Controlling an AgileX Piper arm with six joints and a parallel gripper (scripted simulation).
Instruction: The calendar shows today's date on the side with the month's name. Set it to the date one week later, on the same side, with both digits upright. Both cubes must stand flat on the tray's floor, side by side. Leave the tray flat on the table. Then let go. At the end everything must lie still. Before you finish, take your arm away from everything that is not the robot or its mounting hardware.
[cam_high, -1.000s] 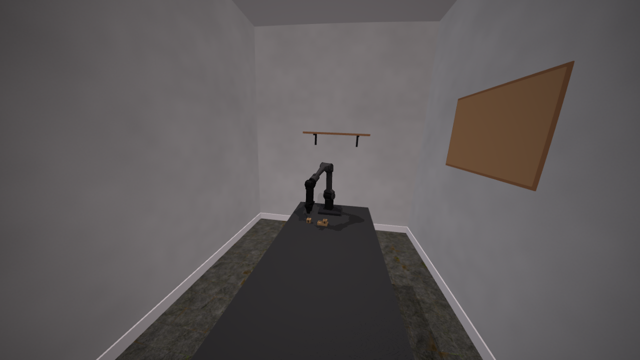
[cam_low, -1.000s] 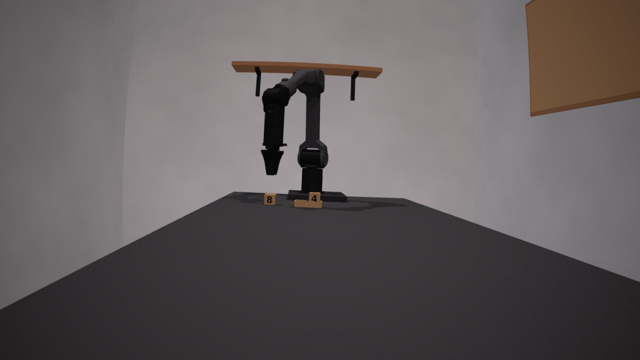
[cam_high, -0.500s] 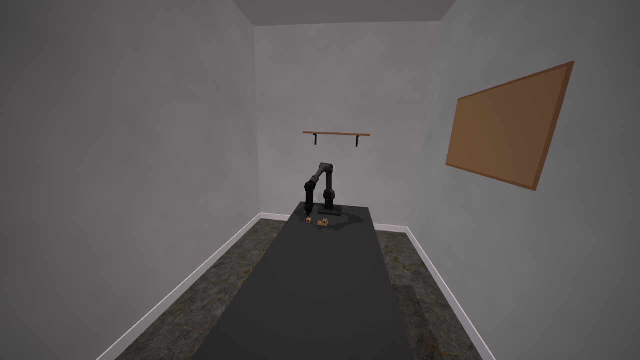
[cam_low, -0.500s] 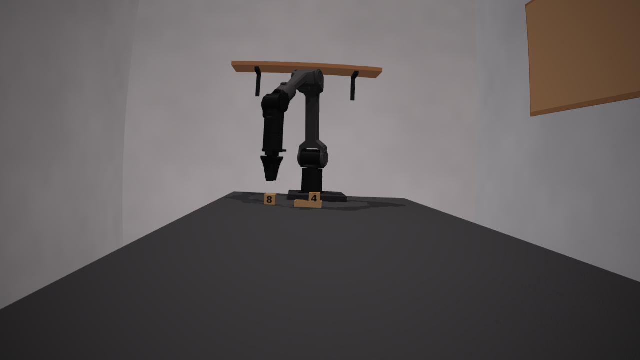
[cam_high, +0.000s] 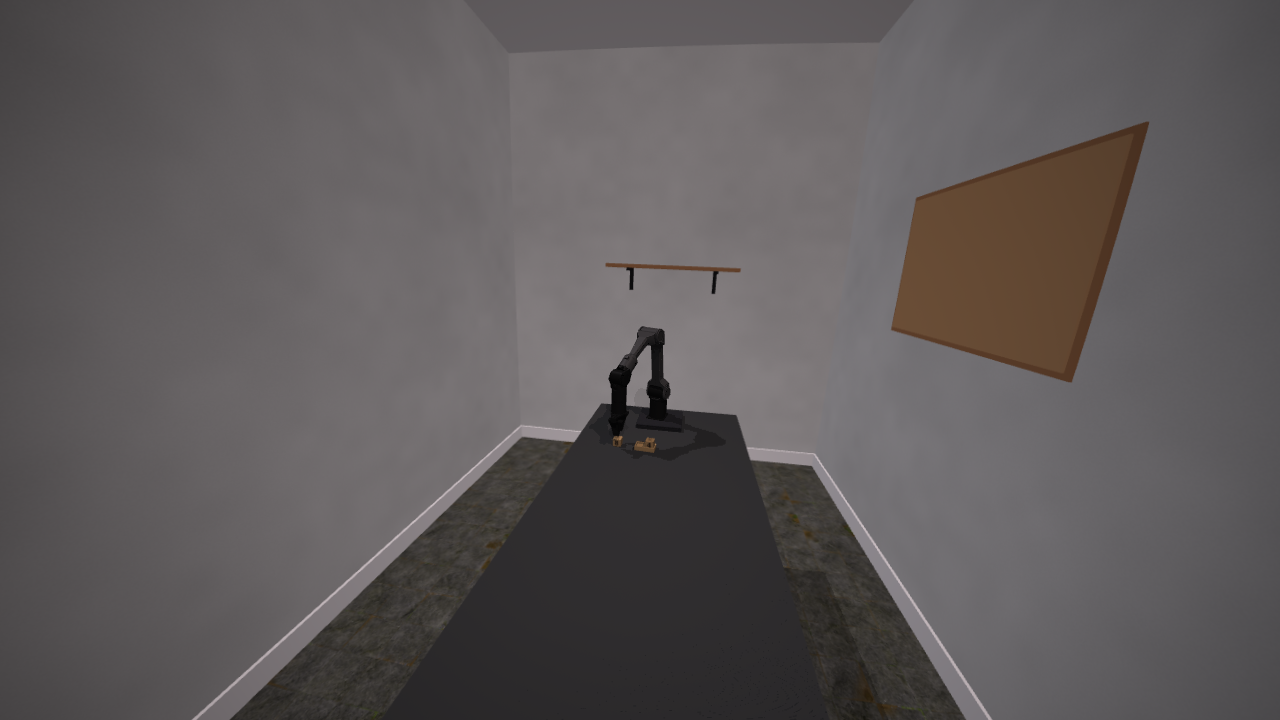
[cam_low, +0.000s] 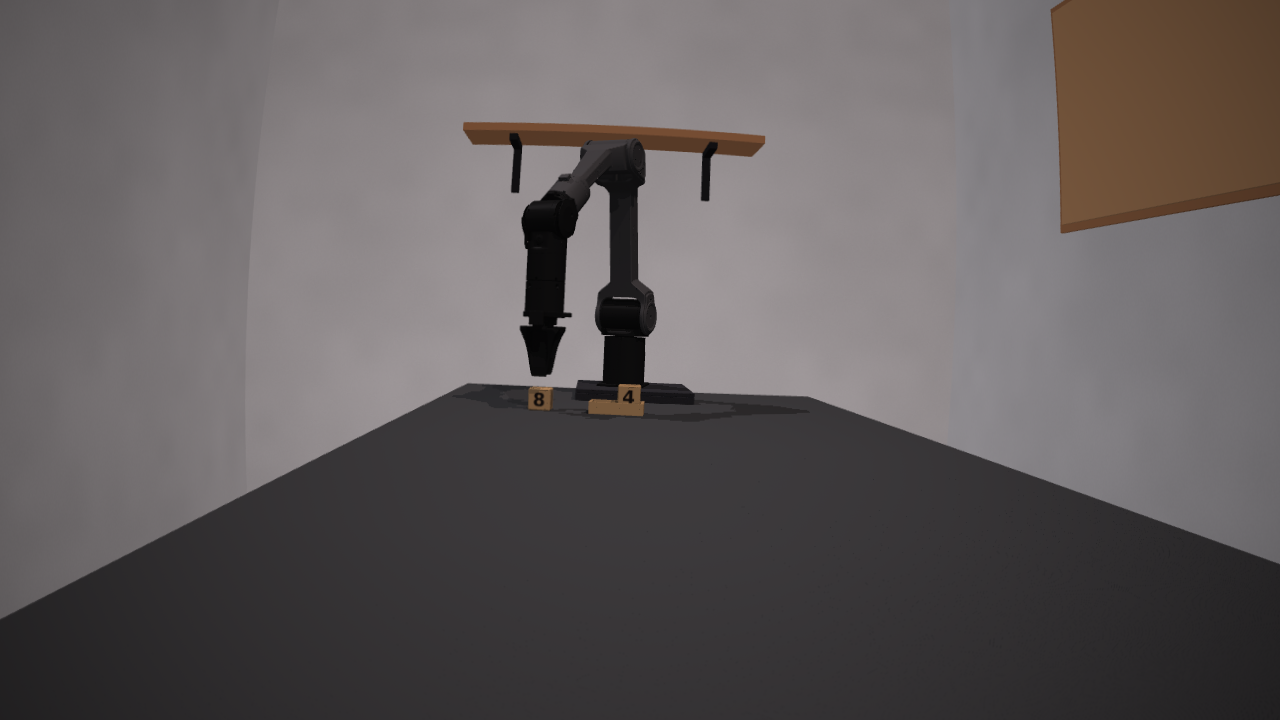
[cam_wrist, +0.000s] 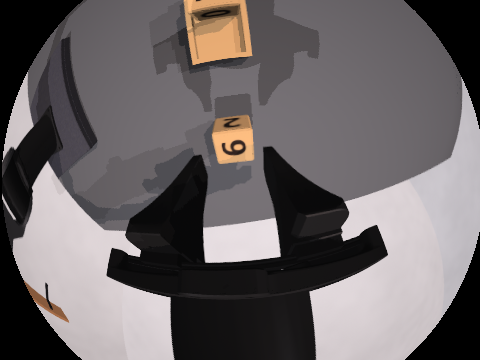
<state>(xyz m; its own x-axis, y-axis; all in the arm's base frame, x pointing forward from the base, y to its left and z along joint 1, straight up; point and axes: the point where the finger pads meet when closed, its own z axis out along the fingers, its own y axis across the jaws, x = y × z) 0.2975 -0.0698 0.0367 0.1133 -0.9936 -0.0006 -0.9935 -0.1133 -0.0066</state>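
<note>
My gripper is now 13 cm to the right of the wooden cube, 3 cm above it and 1 cm past it. Also, from my hand: wooden tray 11 cm to the left, 5 cm below, 1 cm behind.
</note>
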